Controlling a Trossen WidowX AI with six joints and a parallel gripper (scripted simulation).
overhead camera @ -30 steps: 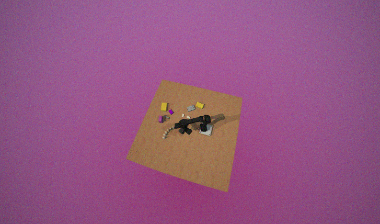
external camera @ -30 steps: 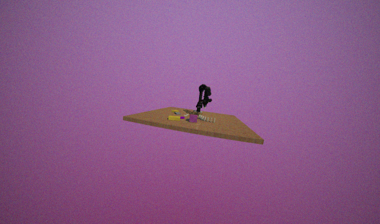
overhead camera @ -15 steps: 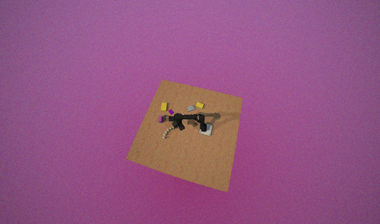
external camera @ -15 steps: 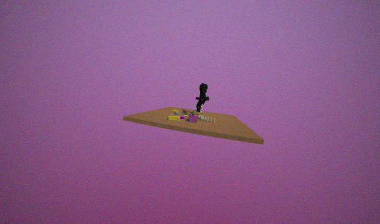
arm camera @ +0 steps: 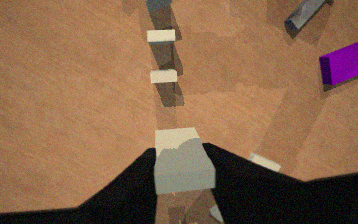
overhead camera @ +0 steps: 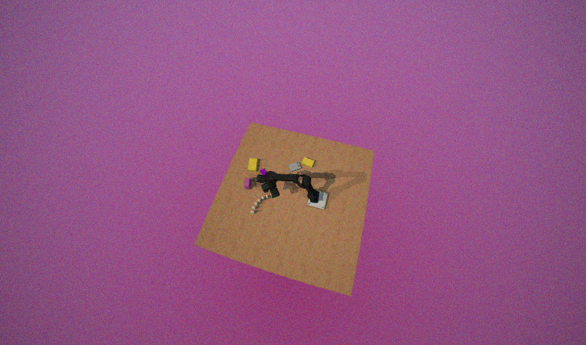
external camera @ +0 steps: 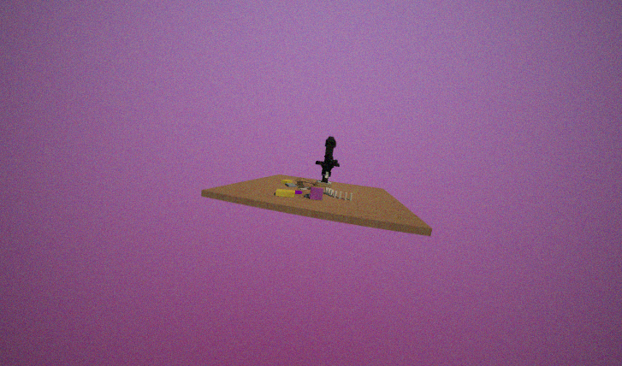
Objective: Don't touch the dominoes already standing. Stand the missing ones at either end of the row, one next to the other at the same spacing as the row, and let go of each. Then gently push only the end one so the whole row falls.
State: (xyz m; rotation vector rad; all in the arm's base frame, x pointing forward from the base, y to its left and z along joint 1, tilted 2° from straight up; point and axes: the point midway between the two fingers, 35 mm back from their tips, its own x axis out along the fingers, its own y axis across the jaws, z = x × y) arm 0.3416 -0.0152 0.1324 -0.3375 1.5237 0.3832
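Now: gripper tip 18 cm short of the small grey bar, 12 cm to the left of it and 14 cm above it. Round my gripper tip: purple block: 25 cm ahead, 6 cm to the right, 11 cm below.
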